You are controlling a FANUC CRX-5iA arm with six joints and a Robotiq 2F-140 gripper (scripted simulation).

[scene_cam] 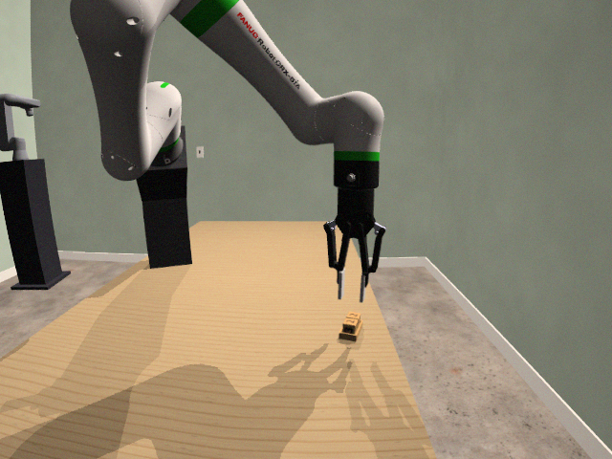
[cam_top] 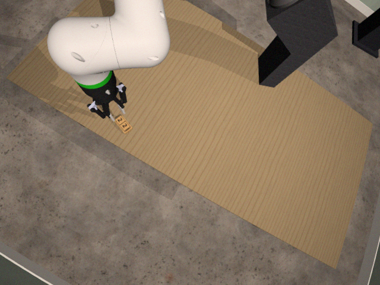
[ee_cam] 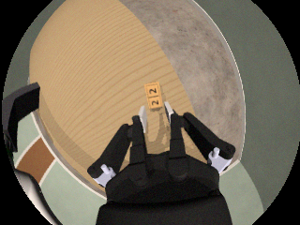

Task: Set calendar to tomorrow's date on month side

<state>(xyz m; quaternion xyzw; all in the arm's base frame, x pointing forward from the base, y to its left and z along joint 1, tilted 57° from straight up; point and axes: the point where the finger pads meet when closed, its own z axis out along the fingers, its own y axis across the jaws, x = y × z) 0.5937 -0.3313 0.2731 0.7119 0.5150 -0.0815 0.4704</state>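
My hand is 1 cm short of the wooden tray, 1 cm to the right of it and 12 cm above it.
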